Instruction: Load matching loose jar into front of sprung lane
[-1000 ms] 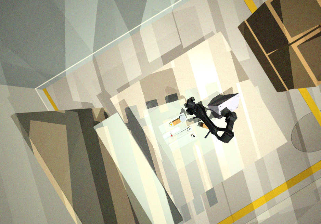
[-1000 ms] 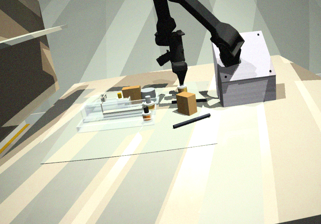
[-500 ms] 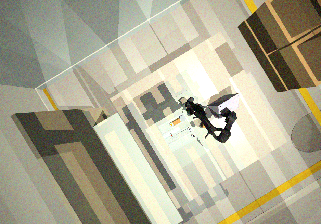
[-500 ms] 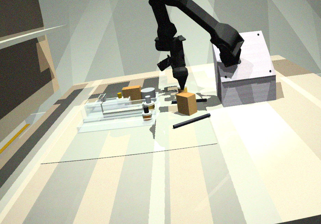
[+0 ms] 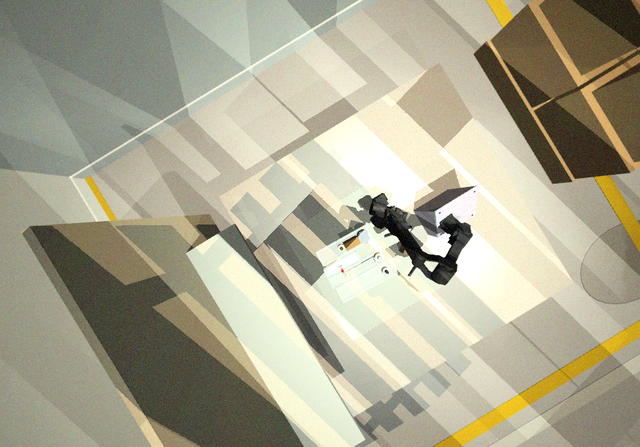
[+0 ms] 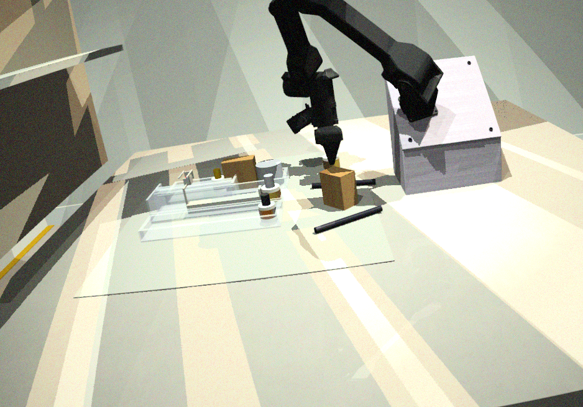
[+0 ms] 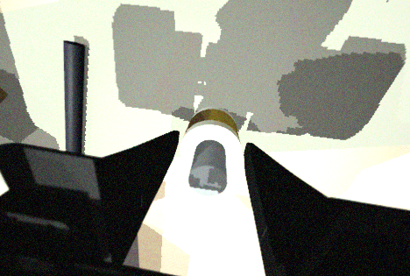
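Right now the grey cylinder is 15 cm ahead of my gripper tip, 2 cm to the left of it and 1 cm above it. From my gripper tip the other things lie so: shelf unit: 66 cm ahead, 35 cm above, 6 cm to the left.
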